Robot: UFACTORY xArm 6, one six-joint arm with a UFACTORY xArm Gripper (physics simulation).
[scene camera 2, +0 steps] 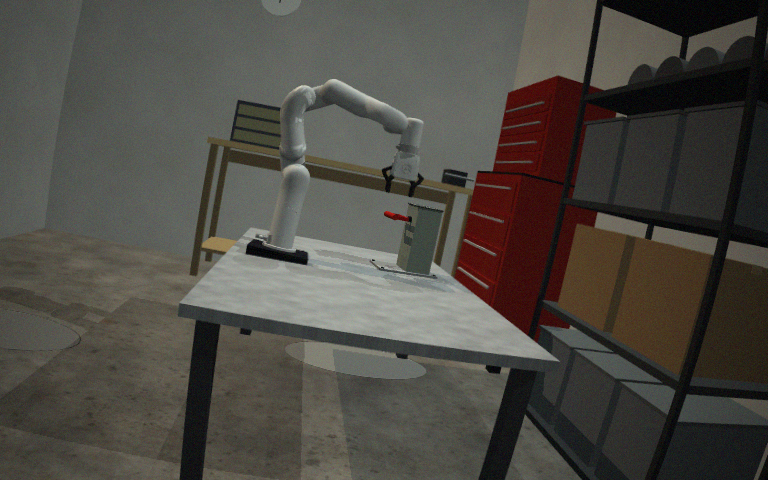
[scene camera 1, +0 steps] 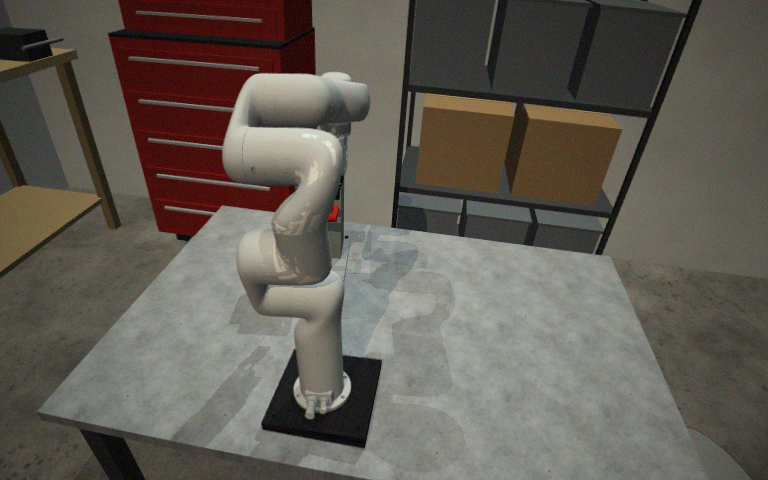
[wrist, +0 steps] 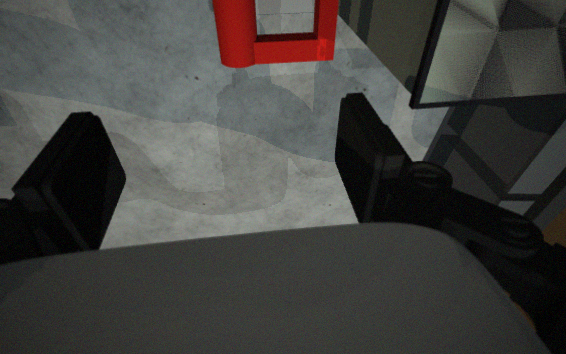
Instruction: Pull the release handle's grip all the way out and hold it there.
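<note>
The red release handle (scene camera 1: pixel 334 213) (scene camera 2: pixel 396 216) sticks out from the upper side of a grey-green housing (scene camera 1: pixel 336 242) (scene camera 2: pixel 419 240), towards the arm's base. In the wrist view the handle's grip (wrist: pixel 236 35) is a thick round red bar at the top, joined by a side bar to a thinner bar nearer the housing; part of the handle is cut off by the frame edge. My gripper (scene camera 2: pixel 399 191) (wrist: pixel 228 136) is open and empty, fingers pointing down, above the handle and apart from it. In scene camera 1 the arm hides most of the gripper and housing.
The housing's patterned top plate (wrist: pixel 490 55) is at the upper right of the wrist view. The housing stands on the grey table (scene camera 1: pixel 521 350) (scene camera 2: pixel 339 305). Behind are a red tool cabinet (scene camera 1: pixel 209 135) (scene camera 2: pixel 481 243) and a dark shelf rack (scene camera 1: pixel 642 152) with boxes.
</note>
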